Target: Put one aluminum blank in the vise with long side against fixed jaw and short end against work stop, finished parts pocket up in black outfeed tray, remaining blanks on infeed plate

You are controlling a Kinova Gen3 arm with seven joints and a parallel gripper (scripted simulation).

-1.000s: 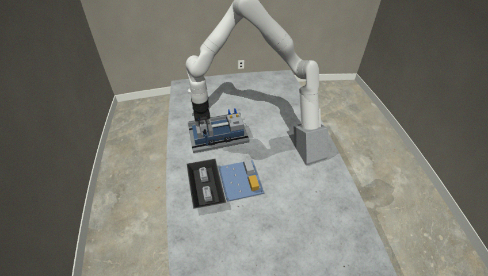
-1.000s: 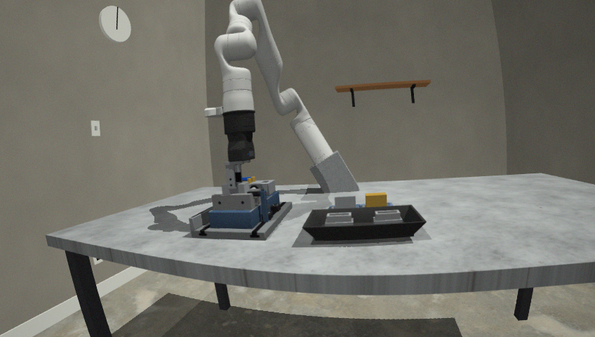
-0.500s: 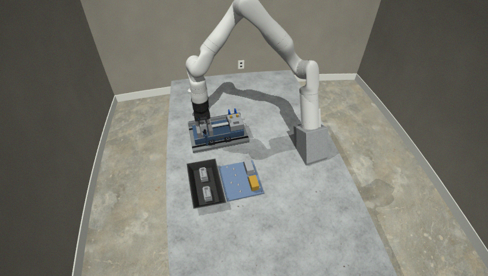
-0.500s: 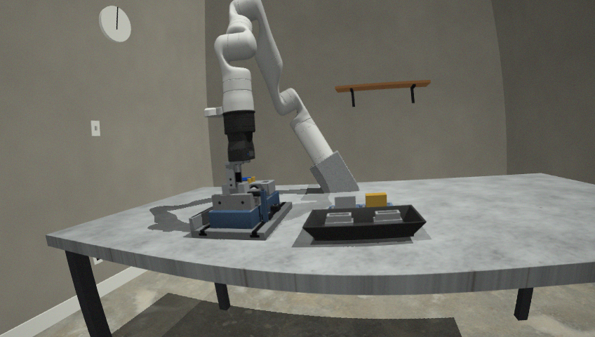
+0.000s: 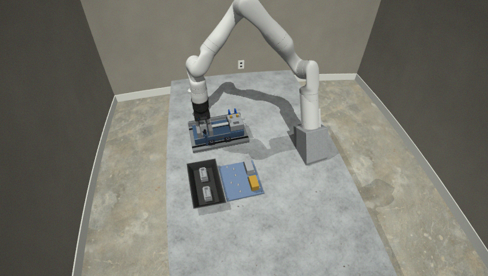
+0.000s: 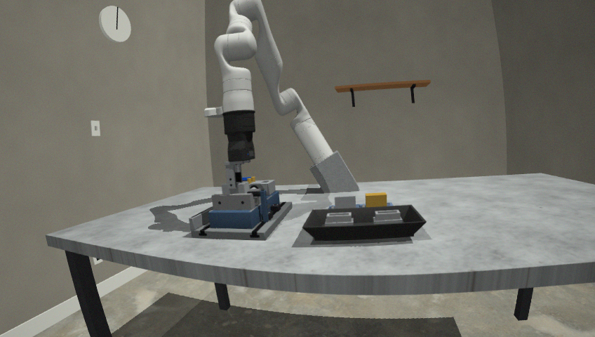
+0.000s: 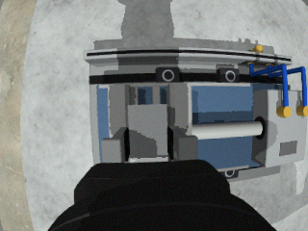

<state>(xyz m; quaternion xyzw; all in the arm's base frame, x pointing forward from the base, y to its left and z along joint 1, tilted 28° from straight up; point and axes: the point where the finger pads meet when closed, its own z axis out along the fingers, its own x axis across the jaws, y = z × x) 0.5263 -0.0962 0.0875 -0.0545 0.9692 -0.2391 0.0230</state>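
Now: hand 70 mm past the vise, 10 mm to the left of it and 90 mm above it. The rest, counted from my hand: yellow brass blank: 200 mm behind, 330 mm to the left, 100 mm below.
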